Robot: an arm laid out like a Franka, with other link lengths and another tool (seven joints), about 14 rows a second.
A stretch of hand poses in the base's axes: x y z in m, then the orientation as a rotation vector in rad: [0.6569, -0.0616, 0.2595, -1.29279, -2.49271, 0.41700]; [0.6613, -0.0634, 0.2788, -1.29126, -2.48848, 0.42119]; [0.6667, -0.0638, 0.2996, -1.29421, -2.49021, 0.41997]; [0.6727, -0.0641, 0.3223, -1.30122, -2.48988, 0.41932]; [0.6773, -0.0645, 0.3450, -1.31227, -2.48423, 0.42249]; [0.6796, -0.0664, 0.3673, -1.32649, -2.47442, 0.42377]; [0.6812, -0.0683, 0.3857, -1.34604, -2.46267, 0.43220]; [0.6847, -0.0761, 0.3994, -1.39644, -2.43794, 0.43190]
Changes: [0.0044, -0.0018, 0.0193, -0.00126, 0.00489, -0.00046]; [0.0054, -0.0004, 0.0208, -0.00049, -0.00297, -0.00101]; [0.0060, -0.0003, 0.0227, -0.00153, -0.00310, -0.00403]; [0.0046, -0.0004, 0.0227, -0.00389, -0.00001, -0.00804]; [0.0023, -0.0019, 0.0223, -0.00253, 0.00136, -0.01178]; [0.0016, -0.0019, 0.0184, -0.00842, 0.00173, -0.01459]; [0.0035, -0.0078, 0.0137, -0.00894, -0.00508, -0.03776]
